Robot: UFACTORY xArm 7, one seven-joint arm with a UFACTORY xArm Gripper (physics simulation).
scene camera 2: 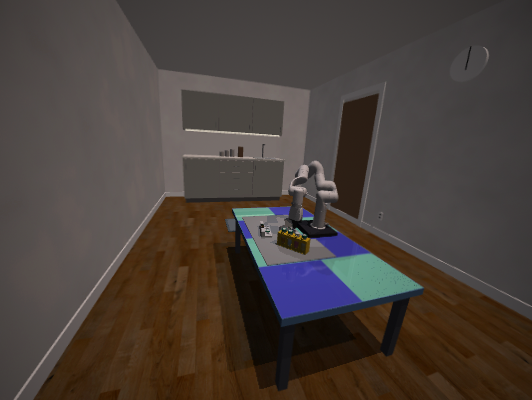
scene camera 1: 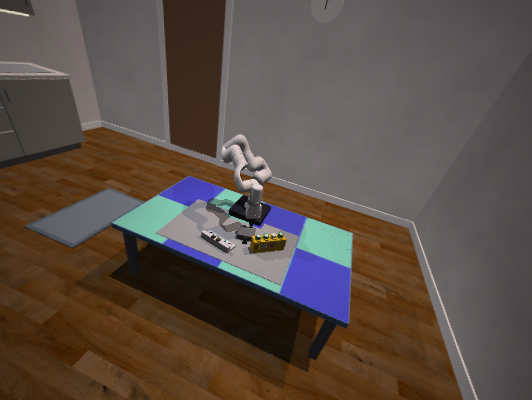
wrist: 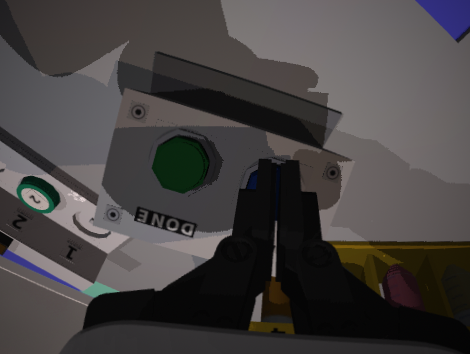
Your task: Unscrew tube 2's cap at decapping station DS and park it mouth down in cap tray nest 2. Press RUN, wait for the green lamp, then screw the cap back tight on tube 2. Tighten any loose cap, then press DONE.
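Frame: origin at the arm's base, x back, y right, z up, level; metres.
Where they show: gripper, between the fingertips: [scene camera 2: 294, 228] [scene camera 1: 250, 225] [wrist: 277, 186]; arm's base, origin of its link: [scene camera 2: 317, 226].
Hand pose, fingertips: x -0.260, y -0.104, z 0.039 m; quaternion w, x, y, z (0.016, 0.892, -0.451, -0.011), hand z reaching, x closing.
Each offset is from my fingertips to the top centre of the thing. "*": to the spot under its first point.
My gripper [wrist: 277, 186] [scene camera 1: 251, 225] is shut and empty, its fingertips over the blue button @[* dy +0.006, dx -0.009, dz -0.008 m] [wrist: 254, 180] on the button panel @[dy +0.008, dx -0.039, dz +0.009 m] [wrist: 129, 142] [scene camera 1: 245, 233]; the fingers hide most of that button and its label. Whether they touch it is hard to tell. The green DONE button @[dy +0.037, dx -0.025, dz +0.000 m] [wrist: 180, 165] is uncovered to the left. A green-rimmed cap @[dy +0.111, dx -0.178, dz -0.054 m] [wrist: 38, 195] marked 2 sits numbered face up in nest 2 of the white cap tray @[dy +0.139, dx -0.187, dz -0.021 m] [wrist: 45, 238] [scene camera 1: 211, 240] [scene camera 2: 265, 233]. Nest 1 @[dy +0.060, dx -0.188, dz -0.067 m] [wrist: 91, 225] holds no cap. Tube 2, station DS and a lit green lamp cannot be made out.
The yellow rack @[dy -0.163, dx -0.073, dz +0.028 m] [wrist: 380, 244] [scene camera 1: 268, 245] [scene camera 2: 293, 243] stands beside the panel, with tubes in it, including a pink one @[* dy -0.171, dx -0.049, dz -0.041 m] [wrist: 401, 286]. Several caps show on its top in the scene views. A dark upright plate @[* dy +0.020, dx -0.012, dz -0.072 m] [wrist: 240, 102] stands along the panel's far edge.
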